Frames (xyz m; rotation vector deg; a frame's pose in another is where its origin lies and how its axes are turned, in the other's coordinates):
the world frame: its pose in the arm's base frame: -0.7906 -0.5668 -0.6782 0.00 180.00 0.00
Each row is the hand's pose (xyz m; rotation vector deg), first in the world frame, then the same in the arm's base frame.
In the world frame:
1: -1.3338 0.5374 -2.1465 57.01 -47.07 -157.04
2: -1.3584 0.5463 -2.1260 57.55 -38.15 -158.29
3: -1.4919 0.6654 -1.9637 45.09 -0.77 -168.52
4: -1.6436 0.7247 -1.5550 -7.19 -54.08 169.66
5: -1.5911 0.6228 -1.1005 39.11 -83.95 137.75
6: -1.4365 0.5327 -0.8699 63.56 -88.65 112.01
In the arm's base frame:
1: 0.5432 -0.0294 1.4683 -139.43 8.65 -50.62
2: 0.5678 -0.0205 1.4478 -144.92 10.09 -52.69
3: 0.7013 0.0986 1.2855 -173.19 8.69 -46.34
4: 0.8530 0.1579 0.8768 144.53 2.36 6.12
5: 0.8005 0.0560 0.4223 114.03 16.89 -32.38
6: 0.6459 -0.0341 0.1917 94.90 27.74 -53.85

